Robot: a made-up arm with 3 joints. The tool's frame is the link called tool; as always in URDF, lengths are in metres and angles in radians. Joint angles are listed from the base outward.
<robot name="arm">
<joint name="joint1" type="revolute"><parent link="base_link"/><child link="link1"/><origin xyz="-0.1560 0.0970 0.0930" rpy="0.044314 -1.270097 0.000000"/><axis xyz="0 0 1"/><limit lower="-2.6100" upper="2.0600"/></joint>
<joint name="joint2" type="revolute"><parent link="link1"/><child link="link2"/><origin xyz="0.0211 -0.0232 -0.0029" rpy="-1.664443 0.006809 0.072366"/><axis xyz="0 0 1"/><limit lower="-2.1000" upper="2.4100"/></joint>
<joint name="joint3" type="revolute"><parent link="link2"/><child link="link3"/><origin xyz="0.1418 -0.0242 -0.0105" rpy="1.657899 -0.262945 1.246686"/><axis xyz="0 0 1"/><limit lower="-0.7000" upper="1.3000"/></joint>
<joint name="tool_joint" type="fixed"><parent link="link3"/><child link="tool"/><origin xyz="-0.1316 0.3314 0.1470" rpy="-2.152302 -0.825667 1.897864"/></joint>
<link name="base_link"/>
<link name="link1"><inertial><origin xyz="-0.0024 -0.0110 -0.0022"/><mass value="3.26"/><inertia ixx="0.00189" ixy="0" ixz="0" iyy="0.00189" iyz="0" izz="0.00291"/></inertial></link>
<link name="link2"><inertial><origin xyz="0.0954 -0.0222 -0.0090"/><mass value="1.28"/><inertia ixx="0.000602" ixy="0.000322" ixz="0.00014" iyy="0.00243" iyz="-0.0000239" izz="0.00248"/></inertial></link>
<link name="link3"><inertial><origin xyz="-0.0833 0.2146 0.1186"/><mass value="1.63"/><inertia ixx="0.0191" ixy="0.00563" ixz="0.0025" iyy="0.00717" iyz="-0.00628" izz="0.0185"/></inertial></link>
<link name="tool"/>
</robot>
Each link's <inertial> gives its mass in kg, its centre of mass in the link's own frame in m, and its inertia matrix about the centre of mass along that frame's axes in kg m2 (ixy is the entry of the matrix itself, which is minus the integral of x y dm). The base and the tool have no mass. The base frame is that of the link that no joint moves.
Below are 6 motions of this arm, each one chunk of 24 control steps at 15 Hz.
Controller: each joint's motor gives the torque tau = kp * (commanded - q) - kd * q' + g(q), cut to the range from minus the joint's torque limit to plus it. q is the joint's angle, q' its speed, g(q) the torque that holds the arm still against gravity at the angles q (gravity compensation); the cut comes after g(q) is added. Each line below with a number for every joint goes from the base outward.
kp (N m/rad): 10 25 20
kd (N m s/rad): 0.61 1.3 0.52
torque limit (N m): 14 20 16
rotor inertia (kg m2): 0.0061 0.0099 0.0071
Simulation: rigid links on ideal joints. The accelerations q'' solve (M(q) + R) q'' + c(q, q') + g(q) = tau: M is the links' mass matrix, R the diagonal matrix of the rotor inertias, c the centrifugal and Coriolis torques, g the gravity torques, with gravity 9.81 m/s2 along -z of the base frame. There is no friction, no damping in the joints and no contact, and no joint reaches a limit. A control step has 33 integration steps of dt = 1/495 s. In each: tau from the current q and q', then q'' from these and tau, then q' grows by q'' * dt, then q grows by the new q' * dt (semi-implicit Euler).
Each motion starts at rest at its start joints. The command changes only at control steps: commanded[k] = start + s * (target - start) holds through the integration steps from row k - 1 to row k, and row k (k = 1, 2, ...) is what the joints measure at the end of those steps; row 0 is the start. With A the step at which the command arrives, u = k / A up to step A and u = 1 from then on. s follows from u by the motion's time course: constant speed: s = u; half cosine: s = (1 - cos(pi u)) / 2; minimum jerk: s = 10 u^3 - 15 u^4 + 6 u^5; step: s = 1 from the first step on.
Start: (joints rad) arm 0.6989 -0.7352 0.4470
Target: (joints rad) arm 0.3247 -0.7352 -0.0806
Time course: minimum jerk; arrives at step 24
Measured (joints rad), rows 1 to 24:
1: 0.6988 -0.7352 0.4469
2: 0.6983 -0.7356 0.4458
3: 0.6964 -0.7365 0.4421
4: 0.6923 -0.7380 0.4337
5: 0.6850 -0.7400 0.4193
6: 0.6738 -0.7419 0.3985
7: 0.6583 -0.7431 0.3716
8: 0.6386 -0.7436 0.3394
9: 0.6152 -0.7433 0.3030
10: 0.5889 -0.7425 0.2633
11: 0.5603 -0.7414 0.2213
12: 0.5304 -0.7400 0.1784
13: 0.4998 -0.7384 0.1357
14: 0.4693 -0.7367 0.0945
15: 0.4397 -0.7348 0.0556
16: 0.4117 -0.7329 0.0202
17: 0.3859 -0.7309 -0.0110
18: 0.3631 -0.7291 -0.0372
19: 0.3440 -0.7275 -0.0580
20: 0.3291 -0.7264 -0.0731
21: 0.3188 -0.7259 -0.0826
22: 0.3131 -0.7261 -0.0871
23: 0.3117 -0.7272 -0.0874
24: 0.3138 -0.7292 -0.0851

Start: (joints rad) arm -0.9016 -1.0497 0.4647
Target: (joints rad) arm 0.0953 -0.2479 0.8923
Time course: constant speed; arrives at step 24
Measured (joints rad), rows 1 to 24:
1: -0.8857 -1.0387 0.4681
2: -0.8519 -1.0092 0.4862
3: -0.8046 -0.9685 0.5157
4: -0.7517 -0.9274 0.5467
5: -0.7015 -0.8914 0.5714
6: -0.6575 -0.8599 0.5877
7: -0.6189 -0.8293 0.5990
8: -0.5821 -0.7968 0.6106
9: -0.5443 -0.7618 0.6259
10: -0.5041 -0.7259 0.6451
11: -0.4623 -0.6908 0.6661
12: -0.4199 -0.6576 0.6863
13: -0.3779 -0.6255 0.7046
14: -0.3363 -0.5935 0.7213
15: -0.2951 -0.5608 0.7378
16: -0.2540 -0.5272 0.7551
17: -0.2130 -0.4930 0.7732
18: -0.1721 -0.4589 0.7917
19: -0.1312 -0.4250 0.8100
20: -0.0903 -0.3914 0.8278
21: -0.0491 -0.3580 0.8453
22: -0.0077 -0.3247 0.8628
23: 0.0337 -0.2914 0.8805
24: 0.0750 -0.2580 0.8983

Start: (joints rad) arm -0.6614 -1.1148 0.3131
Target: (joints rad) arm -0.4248 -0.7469 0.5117
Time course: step
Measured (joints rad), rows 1 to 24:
1: -0.5833 -0.9903 0.4098
2: -0.4436 -0.8087 0.5835
3: -0.3665 -0.7080 0.6857
4: -0.3718 -0.6847 0.6477
5: -0.4085 -0.7134 0.5232
6: -0.4361 -0.7476 0.4243
7: -0.4512 -0.7499 0.4197
8: -0.4530 -0.7343 0.4798
9: -0.4395 -0.7286 0.5375
10: -0.4199 -0.7392 0.5563
11: -0.4072 -0.7564 0.5402
12: -0.4069 -0.7678 0.5147
13: -0.4148 -0.7665 0.5005
14: -0.4237 -0.7553 0.5011
15: -0.4295 -0.7426 0.5079
16: -0.4316 -0.7357 0.5124
17: -0.4310 -0.7359 0.5121
18: -0.4290 -0.7406 0.5097
19: -0.4265 -0.7459 0.5090
20: -0.4243 -0.7494 0.5109
21: -0.4226 -0.7507 0.5137
22: -0.4218 -0.7505 0.5153
23: -0.4221 -0.7495 0.5146
24: -0.4232 -0.7481 0.5125

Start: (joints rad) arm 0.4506 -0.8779 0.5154
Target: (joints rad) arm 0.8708 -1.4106 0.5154
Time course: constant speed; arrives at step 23
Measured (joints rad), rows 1 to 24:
1: 0.4561 -0.8827 0.5118
2: 0.4672 -0.8979 0.5057
3: 0.4822 -0.9226 0.5022
4: 0.5016 -0.9526 0.5040
5: 0.5252 -0.9838 0.5096
6: 0.5509 -1.0136 0.5161
7: 0.5759 -1.0408 0.5207
8: 0.5980 -1.0650 0.5223
9: 0.6165 -1.0869 0.5211
10: 0.6319 -1.1073 0.5182
11: 0.6457 -1.1273 0.5149
12: 0.6596 -1.1479 0.5123
13: 0.6749 -1.1697 0.5110
14: 0.6920 -1.1927 0.5110
15: 0.7109 -1.2167 0.5121
16: 0.7310 -1.2413 0.5137
17: 0.7517 -1.2659 0.5152
18: 0.7720 -1.2901 0.5164
19: 0.7917 -1.3137 0.5170
20: 0.8104 -1.3367 0.5170
21: 0.8282 -1.3594 0.5165
22: 0.8454 -1.3819 0.5157
23: 0.8624 -1.4045 0.5150
24: 0.8732 -1.4218 0.5207

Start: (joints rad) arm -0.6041 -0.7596 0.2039
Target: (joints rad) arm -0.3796 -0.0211 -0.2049
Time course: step
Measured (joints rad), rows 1 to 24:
1: -0.3243 -0.5055 0.1668
2: -0.2230 -0.2123 0.0069
3: -0.2628 -0.0304 -0.2994
4: -0.3191 0.1418 -0.4697
5: -0.3973 0.2281 -0.4947
6: -0.4735 0.2035 -0.4167
7: -0.5336 0.1079 -0.2784
8: -0.5679 -0.0049 -0.1375
9: -0.5604 -0.0922 -0.0510
10: -0.5040 -0.1307 -0.0476
11: -0.4170 -0.1173 -0.1105
12: -0.3333 -0.0682 -0.1943
13: -0.2777 -0.0123 -0.2590
14: -0.2577 0.0252 -0.2867
15: -0.2697 0.0334 -0.2778
16: -0.3049 0.0170 -0.2444
17: -0.3515 -0.0106 -0.2036
18: -0.3963 -0.0350 -0.1721
19: -0.4280 -0.0471 -0.1602
20: -0.4410 -0.0450 -0.1686
21: -0.4370 -0.0325 -0.1894
22: -0.4220 -0.0166 -0.2116
23: -0.4027 -0.0045 -0.2262
24: -0.3845 -0.0004 -0.2294

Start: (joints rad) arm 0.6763 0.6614 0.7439
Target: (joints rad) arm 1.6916 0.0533 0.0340
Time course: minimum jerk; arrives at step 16
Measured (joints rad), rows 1 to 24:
1: 0.6760 0.6610 0.7430
2: 0.6745 0.6580 0.7370
3: 0.6739 0.6483 0.7215
4: 0.6801 0.6273 0.6934
5: 0.7018 0.5914 0.6506
6: 0.7485 0.5394 0.5918
7: 0.8287 0.4741 0.5167
8: 0.9472 0.4014 0.4260
9: 1.1025 0.3290 0.3225
10: 1.2852 0.2629 0.2136
11: 1.4786 0.2061 0.1116
12: 1.6620 0.1578 0.0321
13: 1.8142 0.1151 -0.0137
14: 1.9180 0.0753 -0.0239
15: 1.9634 0.0395 -0.0063
16: 1.9493 0.0125 0.0242
17: 1.8865 0.0003 0.0506
18: 1.7969 0.0066 0.0620
19: 1.7059 0.0288 0.0572
20: 1.6322 0.0574 0.0430
21: 1.5852 0.0818 0.0289
22: 1.5669 0.0945 0.0216
23: 1.5746 0.0936 0.0228
24: 1.6023 0.0818 0.0294

